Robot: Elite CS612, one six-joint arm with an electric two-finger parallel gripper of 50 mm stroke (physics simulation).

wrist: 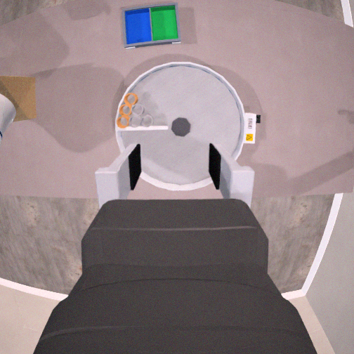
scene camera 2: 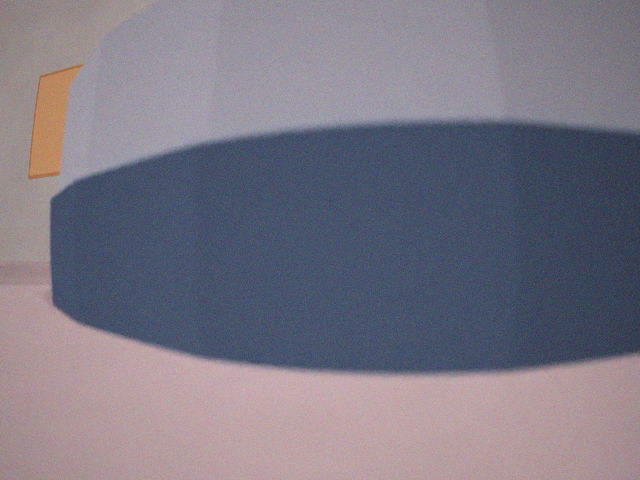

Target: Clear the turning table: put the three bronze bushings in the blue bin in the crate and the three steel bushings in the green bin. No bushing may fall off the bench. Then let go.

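Note:
In the wrist view the round grey turning table has a white bar from near its hub to its left rim. Three bronze bushings stand in a row along the left rim, above the bar. Three steel bushings stand just right of them. The crate at the top holds the blue bin and the green bin; both look empty. My gripper is open and empty, high above the near part of the turning table. Bushings do not show in scene camera 2.
A large grey and dark blue rounded body blocks most of scene camera 2, with an orange panel behind it. In the wrist view a brown block and a white rounded part are at left; a labelled white box adjoins the turning table's right rim.

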